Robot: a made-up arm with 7 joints.
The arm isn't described. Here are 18 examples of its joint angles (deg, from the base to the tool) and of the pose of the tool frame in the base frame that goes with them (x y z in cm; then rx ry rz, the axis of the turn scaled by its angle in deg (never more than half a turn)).
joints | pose
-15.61 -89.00 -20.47 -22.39 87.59 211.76 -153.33 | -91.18 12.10 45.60 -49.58 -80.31 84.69
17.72 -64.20 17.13 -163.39 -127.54 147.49 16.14 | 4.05 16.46 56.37 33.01 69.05 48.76
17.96 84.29 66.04 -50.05 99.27 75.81 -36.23 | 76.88 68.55 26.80 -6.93 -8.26 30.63
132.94 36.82 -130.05 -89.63 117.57 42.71 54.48 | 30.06 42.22 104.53 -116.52 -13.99 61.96
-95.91 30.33 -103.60 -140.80 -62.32 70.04 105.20 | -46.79 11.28 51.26 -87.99 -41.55 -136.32
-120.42 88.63 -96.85 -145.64 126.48 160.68 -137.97 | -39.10 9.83 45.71 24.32 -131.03 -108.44
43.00 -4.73 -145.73 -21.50 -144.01 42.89 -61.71 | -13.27 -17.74 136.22 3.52 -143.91 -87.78
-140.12 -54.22 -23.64 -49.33 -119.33 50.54 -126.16 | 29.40 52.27 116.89 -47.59 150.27 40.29
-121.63 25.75 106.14 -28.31 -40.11 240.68 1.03 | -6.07 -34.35 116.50 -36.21 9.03 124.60
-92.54 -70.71 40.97 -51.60 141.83 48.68 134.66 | 33.37 78.48 91.22 -132.38 100.28 34.90
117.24 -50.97 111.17 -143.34 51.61 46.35 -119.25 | -25.52 -37.33 23.59 -79.09 60.85 -72.48
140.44 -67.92 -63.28 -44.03 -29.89 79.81 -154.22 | 86.69 -23.53 85.58 -12.73 151.56 90.95
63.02 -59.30 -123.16 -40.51 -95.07 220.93 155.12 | -11.62 -81.75 69.62 -22.60 71.70 -118.55
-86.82 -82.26 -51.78 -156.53 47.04 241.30 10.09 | -30.88 16.24 55.10 -82.14 -74.03 91.02
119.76 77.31 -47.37 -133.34 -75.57 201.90 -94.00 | 6.68 46.82 2.04 -108.99 121.27 -38.44
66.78 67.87 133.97 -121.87 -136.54 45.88 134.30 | -36.81 34.37 82.54 -104.56 -12.46 -32.93
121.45 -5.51 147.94 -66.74 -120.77 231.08 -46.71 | 8.32 -46.72 100.38 48.02 92.10 -29.50
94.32 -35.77 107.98 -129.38 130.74 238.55 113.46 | -38.80 -28.55 53.05 -101.48 53.41 63.70
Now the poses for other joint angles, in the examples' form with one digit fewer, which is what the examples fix.
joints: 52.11 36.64 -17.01 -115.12 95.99 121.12 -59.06
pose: 59.2 38.9 27.2 -121.3 -22.2 5.3
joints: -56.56 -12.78 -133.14 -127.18 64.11 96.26 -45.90
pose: -60.5 14.5 47.9 -5.5 139.7 -110.5
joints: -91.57 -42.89 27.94 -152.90 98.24 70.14 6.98
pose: 22.3 -23.6 61.9 -67.6 64.5 -18.1
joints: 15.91 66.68 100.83 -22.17 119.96 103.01 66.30
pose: 85.5 46.5 76.6 30.3 -22.0 113.5
